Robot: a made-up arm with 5 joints.
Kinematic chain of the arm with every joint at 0, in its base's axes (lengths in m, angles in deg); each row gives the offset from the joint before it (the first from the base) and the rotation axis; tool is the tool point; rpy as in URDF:
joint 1: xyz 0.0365 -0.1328 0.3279 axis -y
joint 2: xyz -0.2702 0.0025 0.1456 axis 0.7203 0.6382 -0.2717
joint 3: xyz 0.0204 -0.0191 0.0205 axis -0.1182 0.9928 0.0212
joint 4: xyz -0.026 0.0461 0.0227 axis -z
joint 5: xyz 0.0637 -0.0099 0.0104 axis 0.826 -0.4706 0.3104
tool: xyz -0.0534 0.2 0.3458 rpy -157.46 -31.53 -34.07
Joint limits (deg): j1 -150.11..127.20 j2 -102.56..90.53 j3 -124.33..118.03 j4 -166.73..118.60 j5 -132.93..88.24
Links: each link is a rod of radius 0.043 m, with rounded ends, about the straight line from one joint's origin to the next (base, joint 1, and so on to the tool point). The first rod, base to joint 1, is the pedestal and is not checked.
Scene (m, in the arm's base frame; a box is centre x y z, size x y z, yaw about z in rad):
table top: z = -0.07
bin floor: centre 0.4 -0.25 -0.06 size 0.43 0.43 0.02 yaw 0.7
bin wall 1: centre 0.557 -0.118 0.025 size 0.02 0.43 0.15 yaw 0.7
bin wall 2: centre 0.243 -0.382 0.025 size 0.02 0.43 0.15 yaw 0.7
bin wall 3: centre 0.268 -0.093 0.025 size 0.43 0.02 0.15 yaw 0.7
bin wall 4: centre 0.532 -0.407 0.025 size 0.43 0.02 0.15 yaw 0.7
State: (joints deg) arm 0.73 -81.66 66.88 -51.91 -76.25
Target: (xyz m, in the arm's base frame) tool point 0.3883 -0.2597 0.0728
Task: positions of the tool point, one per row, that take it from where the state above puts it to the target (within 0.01 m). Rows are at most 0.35 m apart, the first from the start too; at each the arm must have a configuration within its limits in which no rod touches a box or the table.
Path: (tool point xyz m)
1: -0.4369 0.1830 0.2930
2: -0.3912 0.2643 0.5815
3: -0.1699 0.2924 0.8101
4: 0.1506 0.2572 0.8787
5: 0.4462 0.1627 0.7585
6: 0.6029 0.0262 0.5067
7: 0.5714 -0.1249 0.2391
8: 0.3883 -0.2597 0.0728

